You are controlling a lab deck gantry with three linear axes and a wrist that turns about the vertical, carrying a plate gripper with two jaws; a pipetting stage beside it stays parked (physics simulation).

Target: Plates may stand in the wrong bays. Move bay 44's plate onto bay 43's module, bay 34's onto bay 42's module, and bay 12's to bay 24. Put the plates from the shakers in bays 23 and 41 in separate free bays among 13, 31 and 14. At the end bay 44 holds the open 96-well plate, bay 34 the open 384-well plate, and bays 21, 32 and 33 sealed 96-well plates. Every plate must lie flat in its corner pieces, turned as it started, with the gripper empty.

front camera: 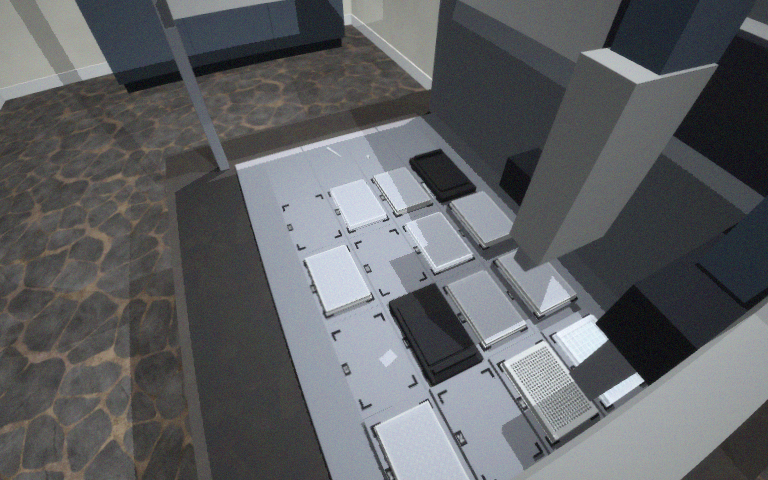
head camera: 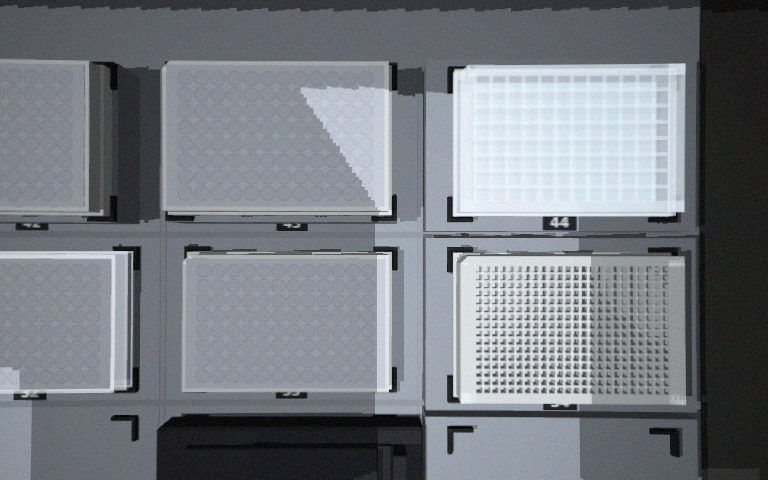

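The open 96-well plate (front camera: pixel 580 339) (head camera: pixel 566 141) lies in bay 44, partly hidden in the front view. The open 384-well plate (front camera: pixel 546 384) (head camera: pixel 572 328) lies in bay 34. Pale sealed plates are on the modules of bay 43 (front camera: pixel 557 295) (head camera: pixel 271 135) and bay 42 (front camera: pixel 482 217) (head camera: pixel 39 135). Further sealed plates are in bay 33 (front camera: pixel 485 305) (head camera: pixel 283 322), bay 32 (front camera: pixel 438 240) (head camera: pixel 50 322), bay 21 (front camera: pixel 358 203), bay 31 (front camera: pixel 402 189), bay 12 (front camera: pixel 339 277) and bay 14 (front camera: pixel 421 441). The black shakers of bay 23 (front camera: pixel 430 333) (head camera: pixel 283 461) and bay 41 (front camera: pixel 441 172) show no plate. The gripper's jaws do not show.
The grey gantry column (front camera: pixel 603 164) hangs over the back right side and hides what is behind it. A black block (front camera: pixel 645 333) partly covers bay 44 in the front view. Bays 11, 22, 13 and 24 show bare corner pieces. A thin post (front camera: pixel 198 96) stands at the far left.
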